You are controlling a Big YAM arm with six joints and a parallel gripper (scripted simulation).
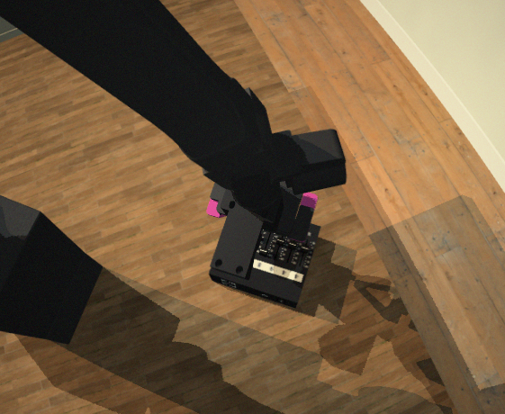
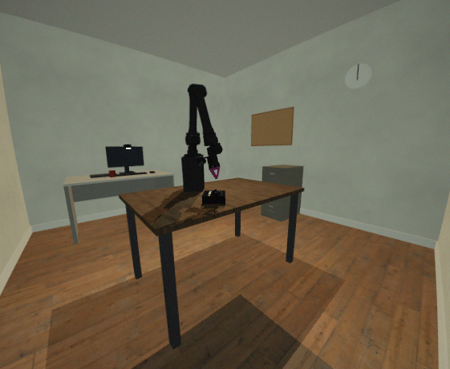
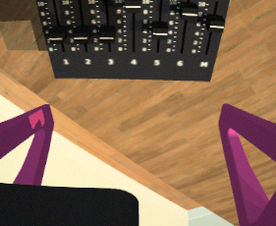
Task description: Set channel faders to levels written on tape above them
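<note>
Right now the channel 3 fader cap is 2 cm ahead of my hand, 2 cm to the right of it and 10 cm below it. From my hand the other things lie so: channel 6 fader: 4 cm behind, 1 cm to the left, 10 cm below; channel 5 fader cap: 1 cm behind, 1 cm to the left, 10 cm below; channel 4 fader: 1 cm behind, 2 cm to the right, 10 cm below.
</note>
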